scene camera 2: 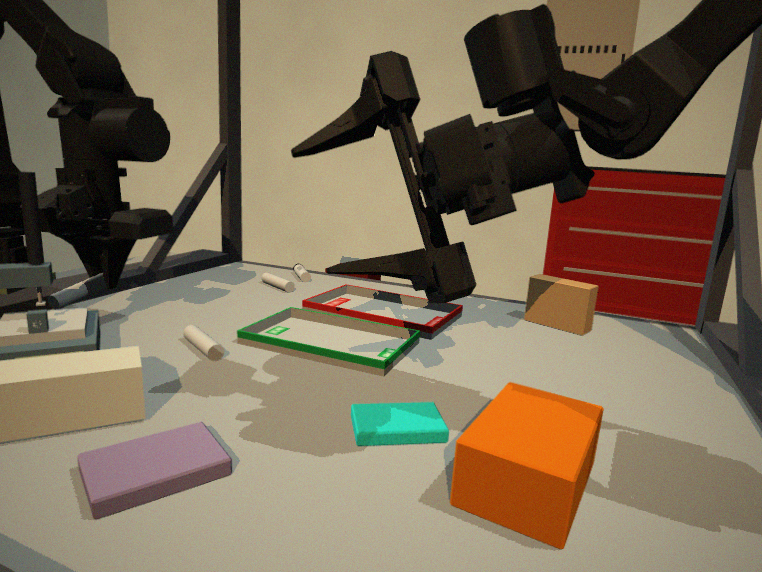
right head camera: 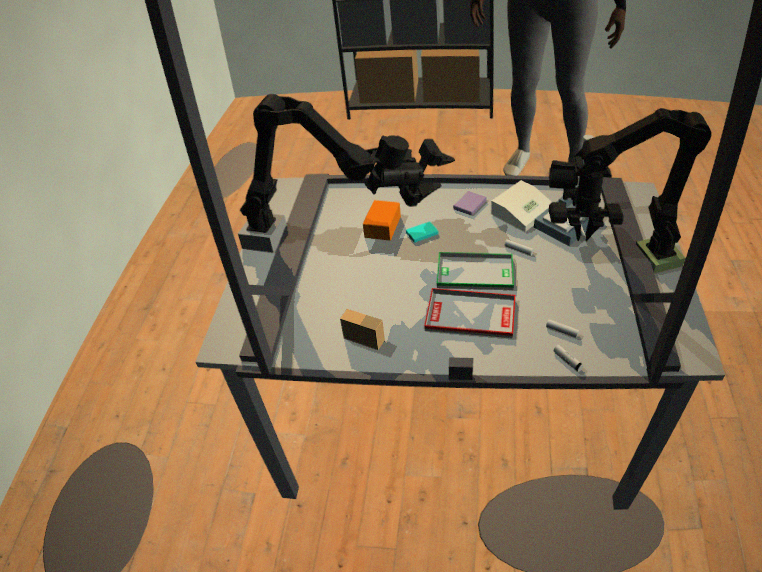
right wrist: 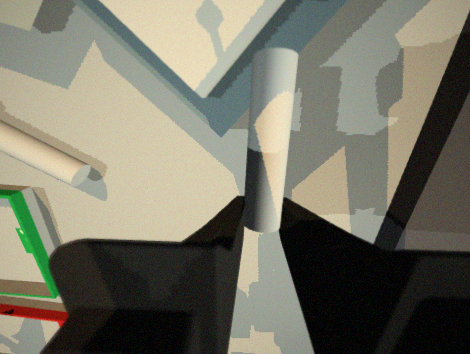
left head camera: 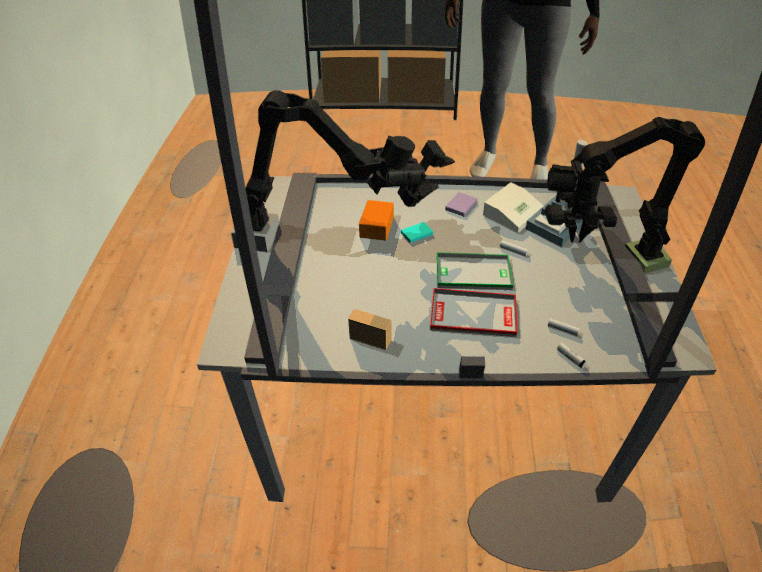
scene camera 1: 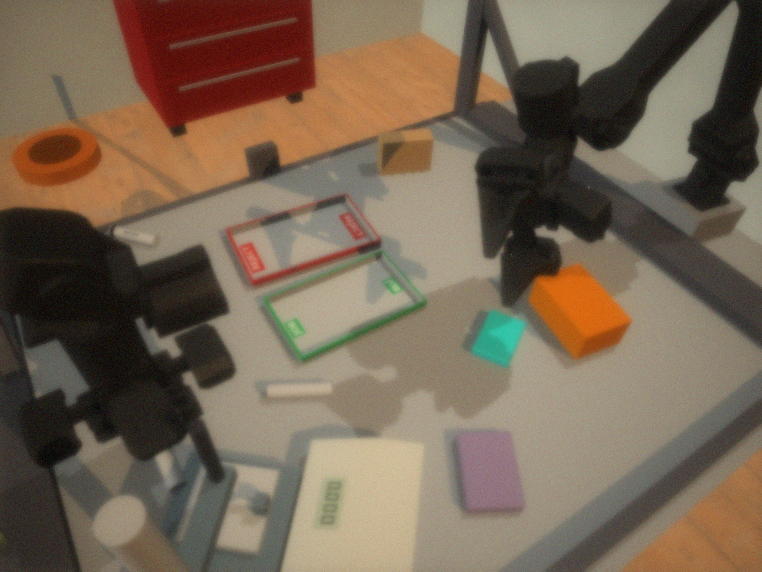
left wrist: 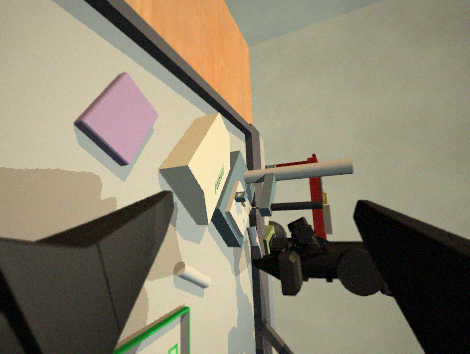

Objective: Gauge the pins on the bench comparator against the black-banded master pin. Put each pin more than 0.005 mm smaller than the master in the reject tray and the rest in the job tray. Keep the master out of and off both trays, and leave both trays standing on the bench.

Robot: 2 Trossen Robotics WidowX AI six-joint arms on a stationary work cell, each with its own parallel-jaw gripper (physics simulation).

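Frame: origin at the left arm's base, x ahead, y left, z up, level; centimetres.
Where they show: left gripper, fingertip midpoint: (scene camera 2: 309,212) (right head camera: 447,172) (left head camera: 445,173) (scene camera 1: 497,283) (left wrist: 263,203); right gripper, fingertip midpoint: (scene camera 2: 105,287) (right head camera: 581,240) (right wrist: 260,204) (left head camera: 575,241) (left wrist: 254,261); left arm's base, link origin: (right head camera: 261,224) (left head camera: 254,223) (scene camera 1: 700,195); right arm's base, link origin: (right head camera: 661,249) (left head camera: 649,251) (left wrist: 272,247).
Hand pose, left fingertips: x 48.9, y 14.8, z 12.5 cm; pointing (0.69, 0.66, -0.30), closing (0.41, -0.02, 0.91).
Note:
Things, the pixels of their top centre, and the offset from my left fingertips. "pt": a spot on its surface instead.
- plain pale pin, top centre: (right wrist: 272,158) (scene camera 1: 159,446) (scene camera 2: 81,277) (left wrist: 262,245) dz -11.1, dx +35.8, dy -0.7 cm
- comparator's blue base, surface spot: (right wrist: 220,120) pt dz -14.8, dx +33.2, dy -0.3 cm
- loose pin, top centre: (right wrist: 14,153) (scene camera 2: 202,334) (scene camera 1: 299,385) (left wrist: 199,276) (right head camera: 519,244) (left head camera: 514,245) dz -16.0, dx +20.2, dy -5.8 cm
- green job tray, top centre: (scene camera 2: 331,330) (scene camera 1: 345,299) (right head camera: 475,268) (left head camera: 474,268) dz -16.2, dx +10.5, dy -16.8 cm
- black-banded master, top centre: (scene camera 1: 132,230) (scene camera 2: 301,267) (right head camera: 569,355) (left head camera: 572,352) dz -15.9, dx +35.8, dy -40.5 cm
- red reject tray, top centre: (scene camera 2: 383,302) (scene camera 1: 303,233) (right head camera: 471,309) (left head camera: 474,309) dz -16.1, dx +12.0, dy -31.3 cm
- comparator's cream readout box, surface spot: (scene camera 1: 363,492) (left head camera: 511,201) pt dz -13.1, dx +18.2, dy +10.1 cm
- purple block, top centre: (scene camera 2: 154,455) (scene camera 1: 490,467) (left wrist: 128,117) (right head camera: 470,201) (left head camera: 461,202) dz -16.4, dx +3.9, dy +11.3 cm
- teal block, top centre: (scene camera 2: 398,416) (scene camera 1: 499,334) (right head camera: 422,230) (left head camera: 417,230) dz -16.6, dx -6.4, dy -4.3 cm
- orange block, top centre: (scene camera 2: 536,421) (scene camera 1: 583,297) (left head camera: 376,212) (right head camera: 381,212) dz -12.9, dx -17.7, dy -3.5 cm
- tan block, top centre: (scene camera 2: 563,280) (scene camera 1: 406,135) (left head camera: 369,319) (right head camera: 361,319) dz -11.1, dx -10.0, dy -43.7 cm
- dark block, top centre: (scene camera 1: 261,147) (right head camera: 461,361) (left head camera: 473,359) dz -12.1, dx +13.4, dy -49.8 cm
My right gripper (left head camera: 577,235) (right head camera: 584,234) (scene camera 2: 108,280) is shut on a plain pale pin (right wrist: 272,110), held just off the corner of the comparator's blue base (right wrist: 220,120). My left gripper (left head camera: 444,173) (scene camera 2: 310,211) (left wrist: 263,203) is open and empty, high above the table. A loose pin (left head camera: 513,248) (scene camera 2: 201,342) (left wrist: 192,276) lies behind the green job tray (left head camera: 475,286) (scene camera 2: 310,352). Another pin (left head camera: 564,327) (scene camera 2: 278,281) and the black-banded master (left head camera: 571,355) (right head camera: 567,357) lie at the front right. Neither the job tray nor the red reject tray (left head camera: 473,331) (scene camera 1: 316,263) holds a pin. The readout digits are too blurred to read surely.
The comparator's cream readout box (left head camera: 513,206) (scene camera 1: 363,492) stands at the back right. A purple block (left head camera: 461,203) (scene camera 2: 153,461), a teal block (left head camera: 417,232) and an orange block (left head camera: 375,219) lie toward the back. A tan block (left head camera: 369,329) stands at front left, a dark block (left head camera: 472,366) at the front edge.

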